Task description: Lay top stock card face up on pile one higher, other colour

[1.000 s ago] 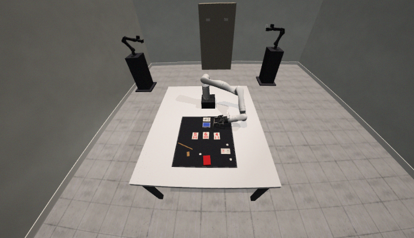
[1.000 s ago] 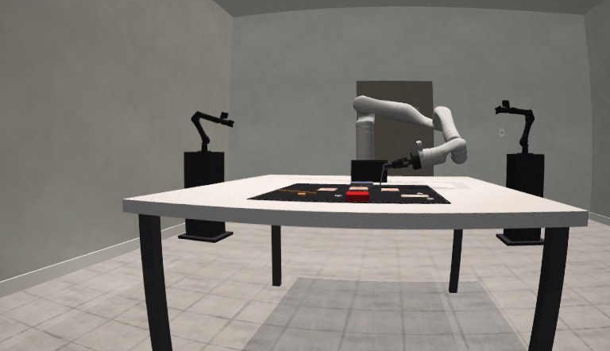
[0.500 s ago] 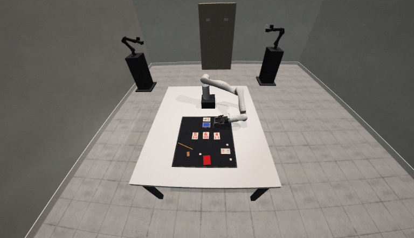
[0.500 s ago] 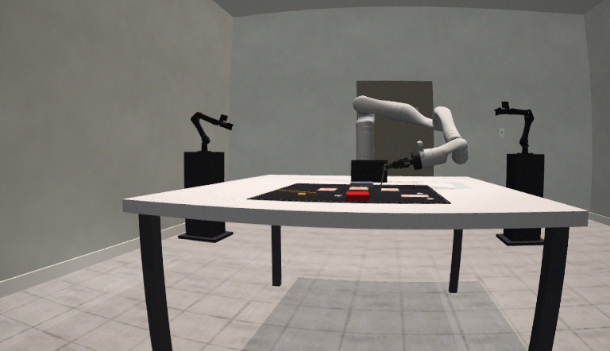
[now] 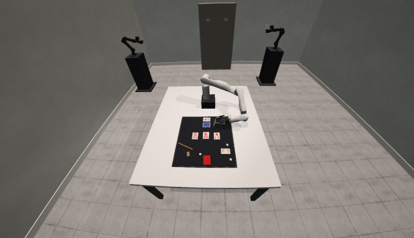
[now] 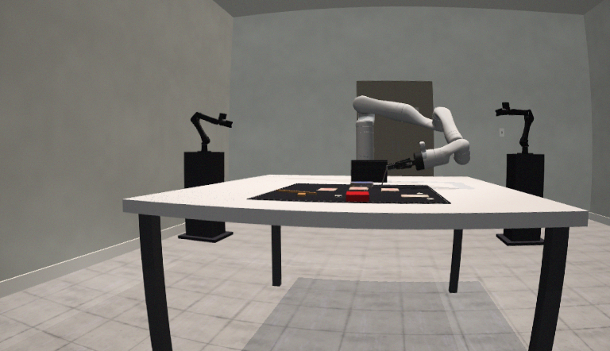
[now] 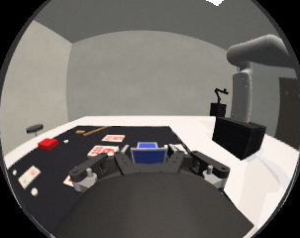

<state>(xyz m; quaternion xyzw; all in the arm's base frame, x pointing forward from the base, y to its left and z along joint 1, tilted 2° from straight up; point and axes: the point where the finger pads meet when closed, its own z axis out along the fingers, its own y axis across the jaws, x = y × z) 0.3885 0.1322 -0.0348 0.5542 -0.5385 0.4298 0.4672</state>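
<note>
Right now the blue-backed card is 2 cm to the right of my hand and 4 cm below it. Round my hand: wooden stick (28 cm ahead, 32 cm to the right, 8 cm below); black mat (17 cm ahead, 12 cm to the right, 10 cm below); black 6 card (9 cm behind, 12 cm to the right, 8 cm below).
</note>
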